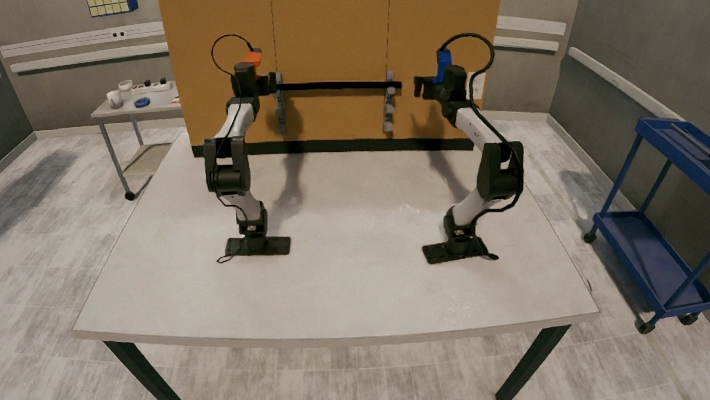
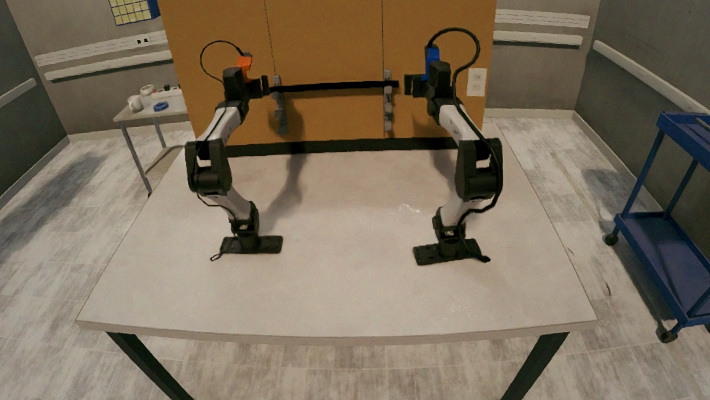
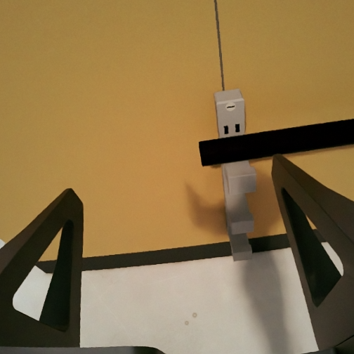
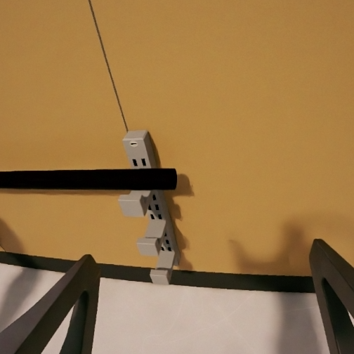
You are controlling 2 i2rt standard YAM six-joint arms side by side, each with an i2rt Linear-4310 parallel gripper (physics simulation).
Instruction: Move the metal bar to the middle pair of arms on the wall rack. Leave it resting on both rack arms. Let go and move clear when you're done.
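The metal bar (image 1: 340,85) (image 2: 335,86) (image 3: 280,142) (image 4: 90,179) is long and black. It lies nearly level across the top pair of arms of the wall rack, whose grey left bracket (image 1: 281,115) (image 2: 282,120) (image 3: 237,202) and right bracket (image 1: 388,112) (image 2: 388,107) (image 4: 137,150) each carry three stacked arms. The middle and bottom arms are bare. My left gripper (image 1: 272,82) (image 2: 265,86) (image 3: 170,180) is open near the bar's left end, not around it. My right gripper (image 1: 417,86) (image 2: 407,85) (image 4: 198,256) is open, to the right of the bar's right end.
The orange-brown wall panel (image 1: 335,120) (image 2: 332,117) stands behind the rack, at the back of the white table (image 1: 340,280) (image 2: 340,280). A side table with mugs stands at the left. A blue cart (image 1: 614,176) stands at the right.
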